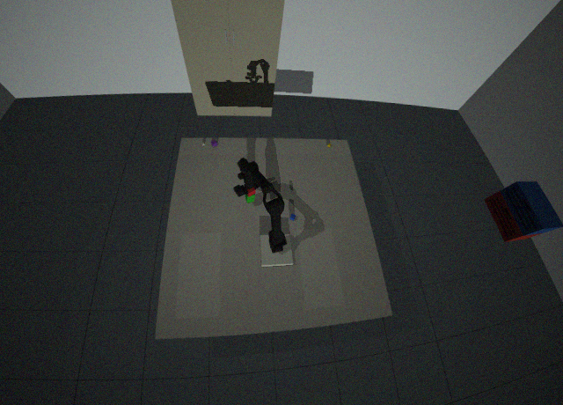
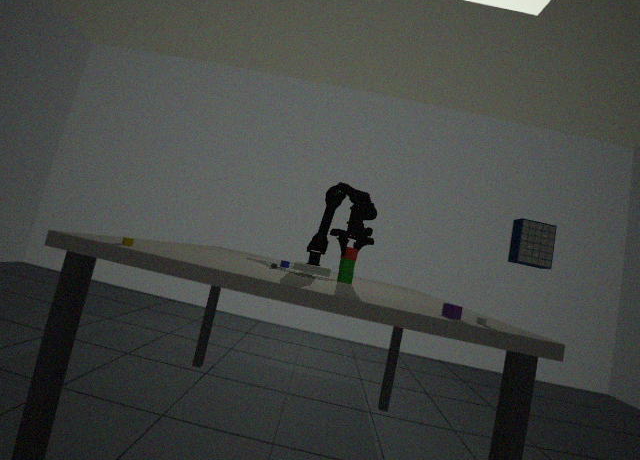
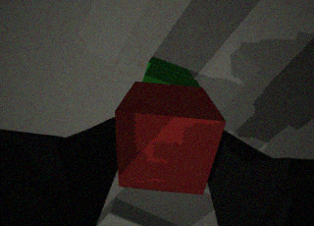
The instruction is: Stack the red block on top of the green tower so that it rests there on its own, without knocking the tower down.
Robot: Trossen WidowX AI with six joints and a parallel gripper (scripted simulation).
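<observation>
Now: the red block 20 mm above my gripper tip. The rest, counted from my gripper tip: blue block (230 mm to the right, 190 mm behind, 90 mm below); yellow block (700 mm to the right, 330 mm ahead, 90 mm below); purple block (490 mm ahead, 170 mm to the left, 80 mm below).
</observation>
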